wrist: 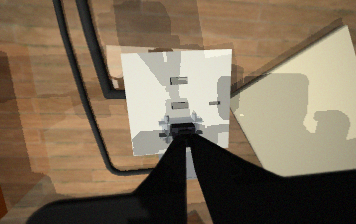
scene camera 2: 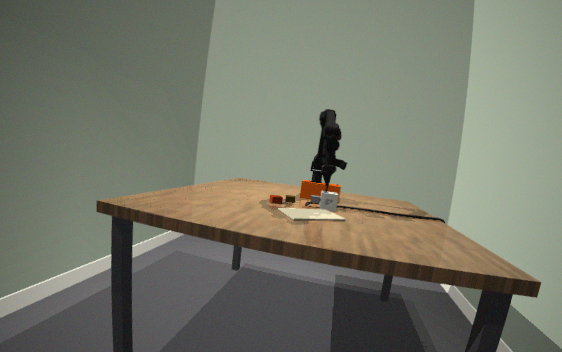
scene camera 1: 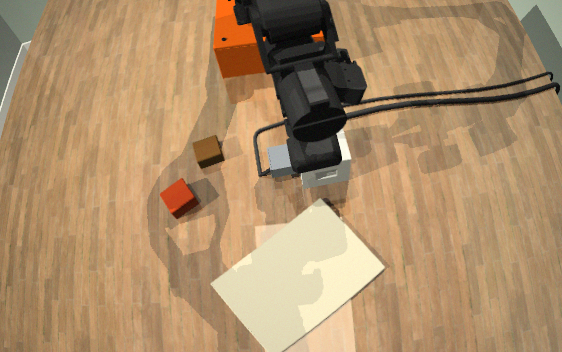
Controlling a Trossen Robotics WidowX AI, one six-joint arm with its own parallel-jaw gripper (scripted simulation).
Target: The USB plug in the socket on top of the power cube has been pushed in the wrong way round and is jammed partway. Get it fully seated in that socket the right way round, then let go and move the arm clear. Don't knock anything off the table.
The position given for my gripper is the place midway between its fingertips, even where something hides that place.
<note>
I see my gripper (scene camera 1: 310, 133), a cream sheet (scene camera 1: 301, 275), a red block (scene camera 1: 179, 199), a brown block (scene camera 1: 208, 151) and a white power cube (wrist: 180, 83).
The cream sheet is seen too in the wrist view (wrist: 291, 116). My gripper is seen too in the wrist view (wrist: 186, 141). The wrist view misses the red block: it is out of frame. The wrist view misses the brown block: it is out of frame.
</note>
